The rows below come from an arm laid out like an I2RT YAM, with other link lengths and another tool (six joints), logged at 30 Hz.
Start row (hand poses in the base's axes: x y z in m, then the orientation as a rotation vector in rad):
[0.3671 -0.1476 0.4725 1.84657 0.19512 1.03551]
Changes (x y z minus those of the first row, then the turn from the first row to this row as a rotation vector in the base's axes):
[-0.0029 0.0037 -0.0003 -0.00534 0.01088 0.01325]
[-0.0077 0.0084 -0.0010 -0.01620 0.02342 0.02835]
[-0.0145 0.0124 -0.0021 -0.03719 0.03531 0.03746]
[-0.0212 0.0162 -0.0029 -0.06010 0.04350 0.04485]
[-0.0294 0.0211 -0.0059 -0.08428 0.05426 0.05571]
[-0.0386 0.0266 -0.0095 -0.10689 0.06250 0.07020]
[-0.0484 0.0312 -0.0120 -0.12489 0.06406 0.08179]
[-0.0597 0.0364 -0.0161 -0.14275 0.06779 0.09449]
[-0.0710 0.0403 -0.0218 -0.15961 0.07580 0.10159]
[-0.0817 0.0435 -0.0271 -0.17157 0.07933 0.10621]
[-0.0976 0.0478 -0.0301 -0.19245 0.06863 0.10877]
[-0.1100 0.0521 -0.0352 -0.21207 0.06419 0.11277]
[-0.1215 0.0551 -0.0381 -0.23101 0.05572 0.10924]
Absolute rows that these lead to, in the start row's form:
[0.3642 -0.1439 0.4722 1.84869 0.21666 1.03331]
[0.3594 -0.1392 0.4715 1.84672 0.24359 1.02928]
[0.3526 -0.1352 0.4704 1.83466 0.26921 1.01891]
[0.3459 -0.1314 0.4696 1.81860 0.29175 1.01014]
[0.3377 -0.1265 0.4666 1.80279 0.31949 1.00092]
[0.3285 -0.1210 0.4630 1.78706 0.34828 0.99674]
[0.3187 -0.1164 0.4605 1.77181 0.36819 0.99788]
[0.3074 -0.1112 0.4564 1.75774 0.39025 0.99773]
[0.2961 -0.1073 0.4507 1.74651 0.40902 0.99025]
[0.2854 -0.1041 0.4454 1.73739 0.42062 0.98659]
[0.2695 -0.0998 0.4424 1.71267 0.42578 0.99180]
[0.2571 -0.0955 0.4373 1.69233 0.43532 0.99257]
[0.2456 -0.0925 0.4344 1.67042 0.43514 0.99222]

